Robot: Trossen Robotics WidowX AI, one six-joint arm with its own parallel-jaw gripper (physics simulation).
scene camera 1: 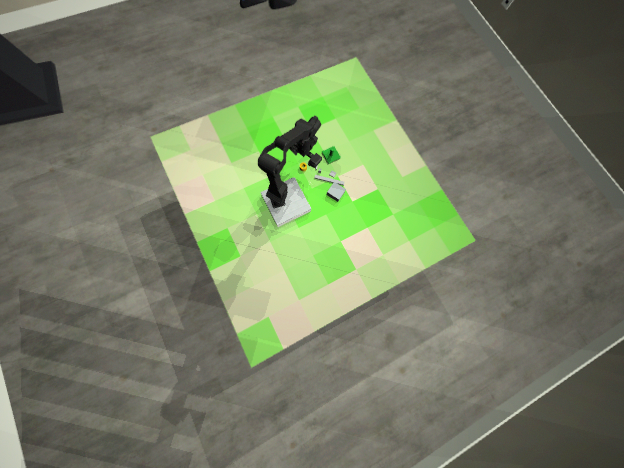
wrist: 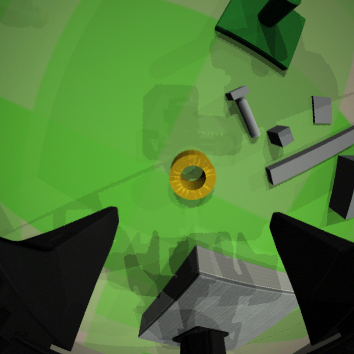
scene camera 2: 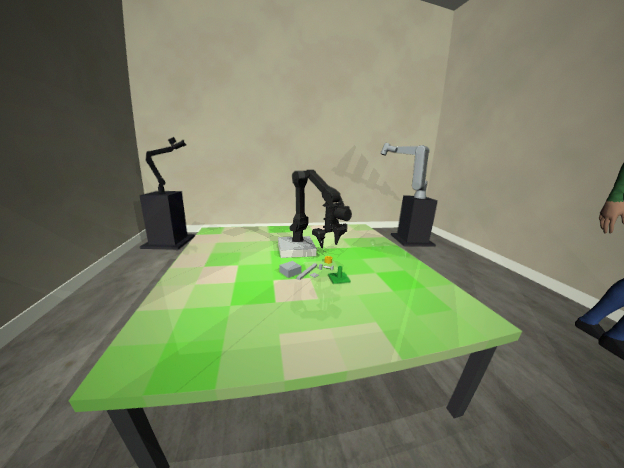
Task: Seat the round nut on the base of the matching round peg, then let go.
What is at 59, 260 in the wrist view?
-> My gripper.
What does my gripper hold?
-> Nothing.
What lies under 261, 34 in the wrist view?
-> A dark green peg base.
